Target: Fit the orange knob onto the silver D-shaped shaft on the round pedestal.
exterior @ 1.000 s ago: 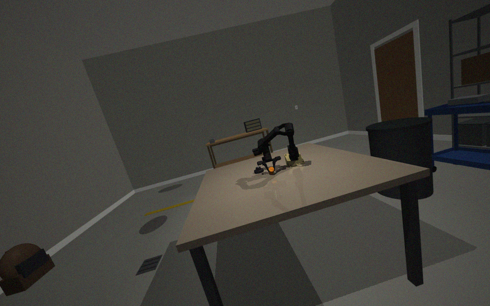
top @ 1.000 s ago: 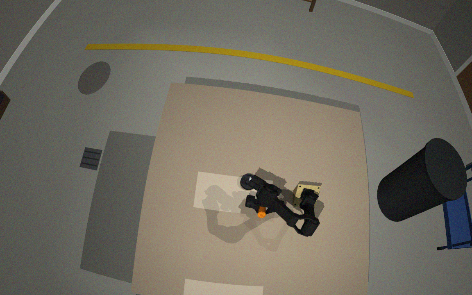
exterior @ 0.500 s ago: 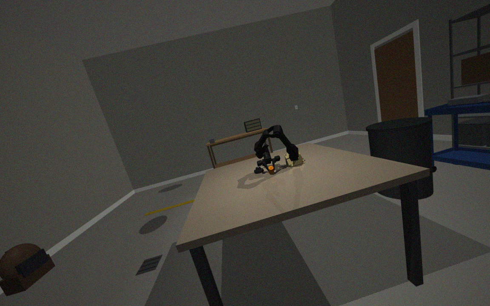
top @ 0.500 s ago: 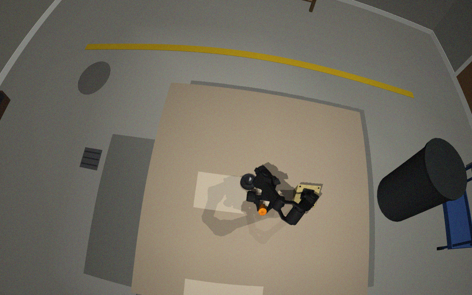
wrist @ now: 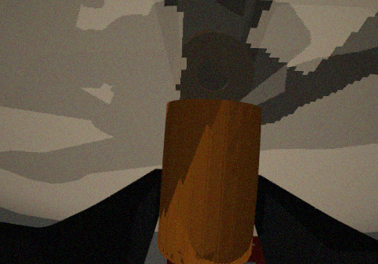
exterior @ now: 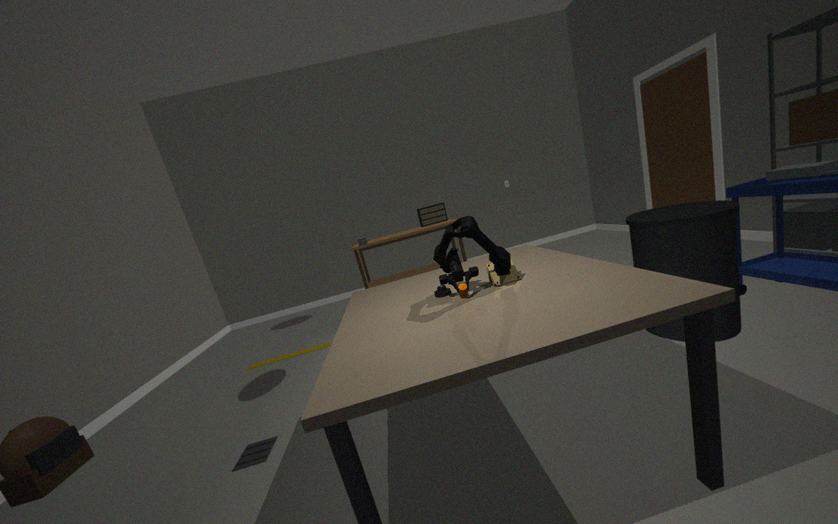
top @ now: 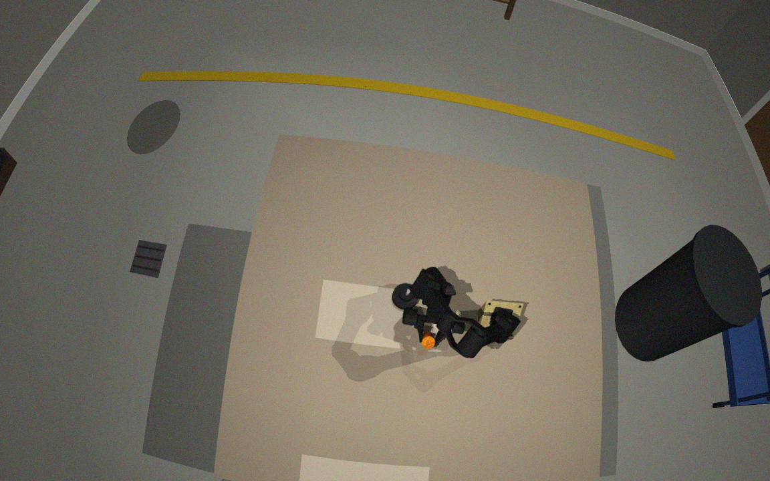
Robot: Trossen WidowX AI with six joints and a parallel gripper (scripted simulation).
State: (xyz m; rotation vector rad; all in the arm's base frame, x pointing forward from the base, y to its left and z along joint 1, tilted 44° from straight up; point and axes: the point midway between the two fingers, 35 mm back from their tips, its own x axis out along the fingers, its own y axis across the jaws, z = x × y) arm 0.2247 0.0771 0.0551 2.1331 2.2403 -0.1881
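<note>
My gripper tip is 1 cm below the orange knob. The rest, counted from my gripper tip: round pedestal 15 cm to the right, 9 cm ahead.
</note>
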